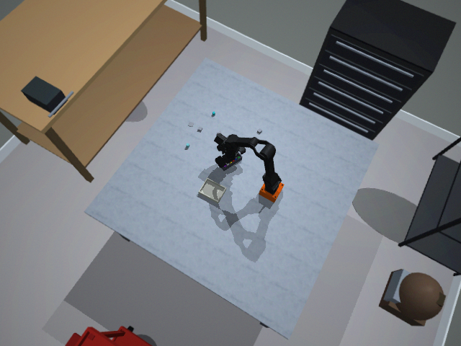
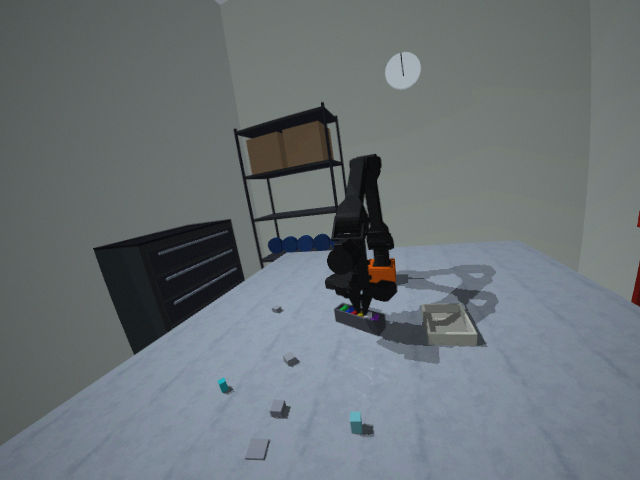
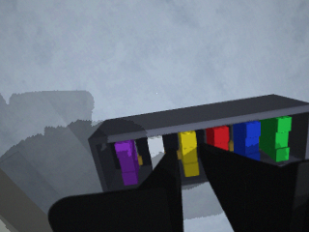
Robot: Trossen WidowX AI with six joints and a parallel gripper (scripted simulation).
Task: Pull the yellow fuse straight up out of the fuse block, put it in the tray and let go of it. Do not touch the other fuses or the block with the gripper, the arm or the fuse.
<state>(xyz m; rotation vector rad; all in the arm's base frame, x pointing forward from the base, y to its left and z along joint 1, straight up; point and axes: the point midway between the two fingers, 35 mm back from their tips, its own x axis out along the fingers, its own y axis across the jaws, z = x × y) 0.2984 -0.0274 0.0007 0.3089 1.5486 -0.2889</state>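
Now: gripper tip 1 cm above the yellow fuse. The rest, counted from my gripper tip: cream tray: 1 cm behind, 21 cm to the left, 3 cm below.
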